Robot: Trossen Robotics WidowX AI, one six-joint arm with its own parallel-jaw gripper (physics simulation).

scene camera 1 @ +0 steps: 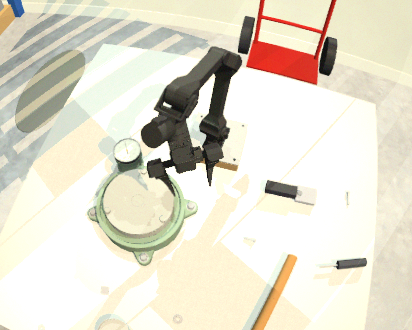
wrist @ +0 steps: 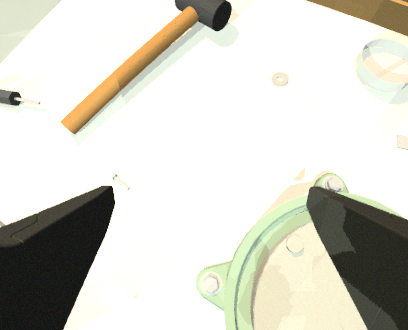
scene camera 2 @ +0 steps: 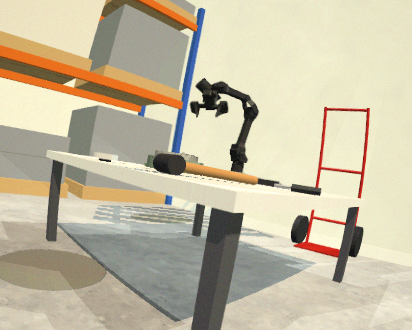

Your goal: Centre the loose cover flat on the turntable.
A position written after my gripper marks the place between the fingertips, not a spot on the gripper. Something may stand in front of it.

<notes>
My gripper (scene camera 1: 192, 191) is open, with nothing in its grasp. Also in view: a loose cover (scene camera 1: 137, 206). A hammer (scene camera 2: 172, 164) rests on the table. I also see a dial gauge (scene camera 1: 127, 152).
The hammer shows as well in the wrist view (wrist: 125, 73). The loose cover is seen too in the wrist view (wrist: 297, 277). My gripper also shows in the wrist view (wrist: 212, 195).
</notes>
